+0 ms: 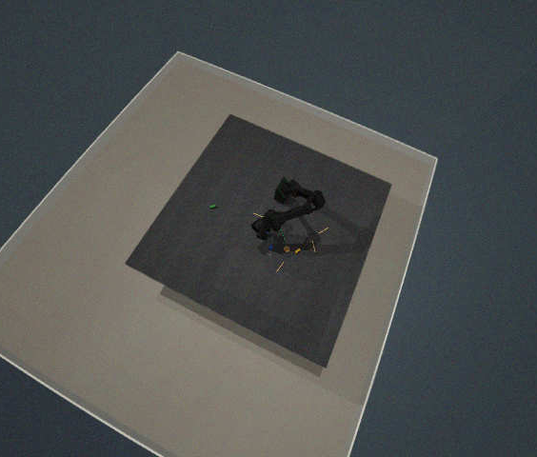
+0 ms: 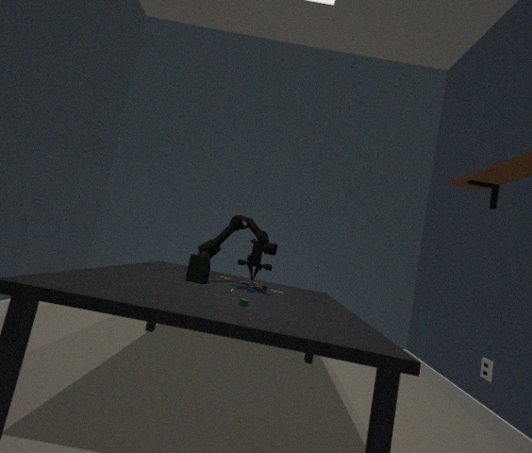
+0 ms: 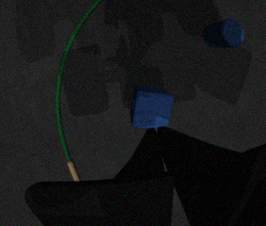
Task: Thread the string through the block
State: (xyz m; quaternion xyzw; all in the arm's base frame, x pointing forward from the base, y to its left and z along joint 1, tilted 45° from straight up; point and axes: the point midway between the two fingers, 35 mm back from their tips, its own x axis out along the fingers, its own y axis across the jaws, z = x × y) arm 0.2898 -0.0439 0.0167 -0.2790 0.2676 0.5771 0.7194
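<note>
Now: the blue block 5 cm below my gripper tip. Also, from my gripper tip: thin wooden stick 10 cm behind, 7 cm to the right, 6 cm below; yellow piece 22 cm to the left, 5 cm below, 5 cm ahead; round wooden button 16 cm to the left, 6 cm ahead, 5 cm below.
</note>
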